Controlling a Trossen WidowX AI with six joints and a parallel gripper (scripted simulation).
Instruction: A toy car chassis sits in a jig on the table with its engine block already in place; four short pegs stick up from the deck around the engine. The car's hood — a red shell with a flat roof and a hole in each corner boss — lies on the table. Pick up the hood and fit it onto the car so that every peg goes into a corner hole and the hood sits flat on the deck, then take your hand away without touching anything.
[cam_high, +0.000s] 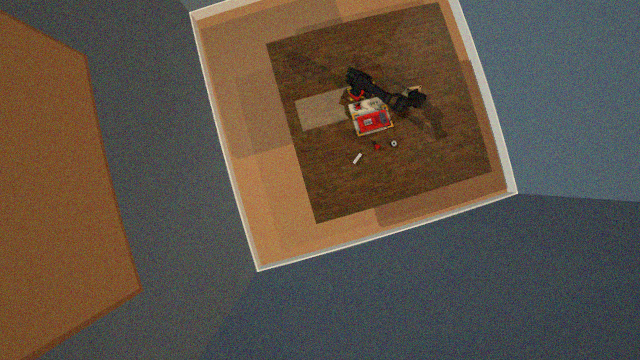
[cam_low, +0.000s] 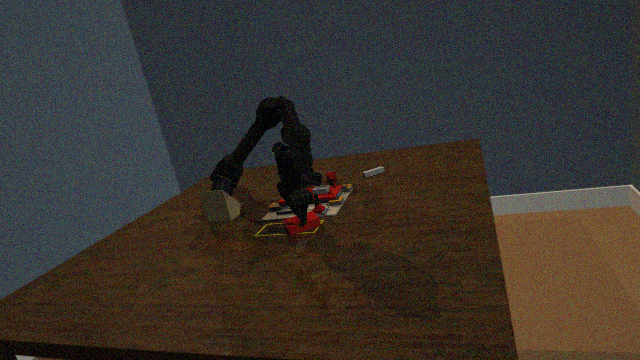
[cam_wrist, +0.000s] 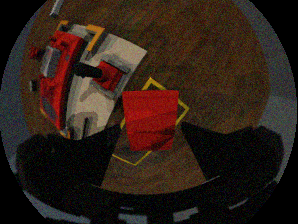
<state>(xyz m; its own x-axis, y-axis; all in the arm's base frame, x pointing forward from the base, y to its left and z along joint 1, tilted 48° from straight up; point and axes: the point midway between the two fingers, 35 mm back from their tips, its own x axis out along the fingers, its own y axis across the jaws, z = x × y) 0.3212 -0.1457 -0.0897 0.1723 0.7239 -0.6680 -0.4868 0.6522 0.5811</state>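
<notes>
Right now my gripper tip is 10 mm above the red hood. Also, from my gripper tip: grey wheel: 100 mm behind, 410 mm to the left, 10 mm below; then white bar: 170 mm ahead, 410 mm to the left, 10 mm below; then grey jig: 20 mm behind, 190 mm to the left, 10 mm below.
</notes>
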